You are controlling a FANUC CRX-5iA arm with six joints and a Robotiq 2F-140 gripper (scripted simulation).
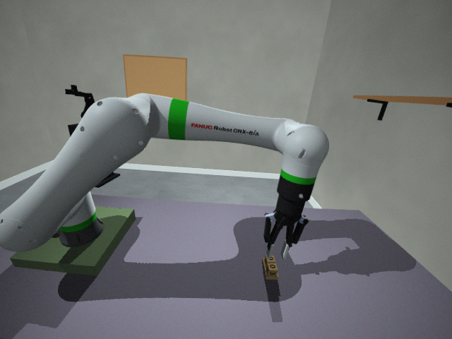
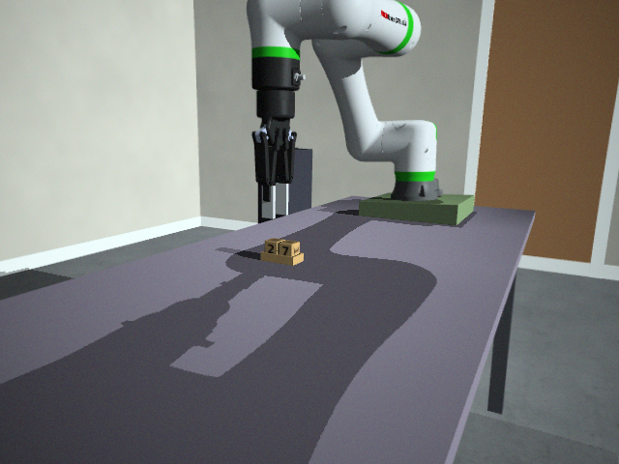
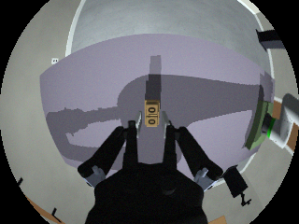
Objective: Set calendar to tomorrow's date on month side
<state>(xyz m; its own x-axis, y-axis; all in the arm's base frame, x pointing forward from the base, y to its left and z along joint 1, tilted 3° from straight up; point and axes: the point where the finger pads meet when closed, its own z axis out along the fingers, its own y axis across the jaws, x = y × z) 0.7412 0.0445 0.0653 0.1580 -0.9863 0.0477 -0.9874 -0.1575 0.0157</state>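
My gripper is now 20 mm to the right of the wooden calendar tray and 110 mm above it.
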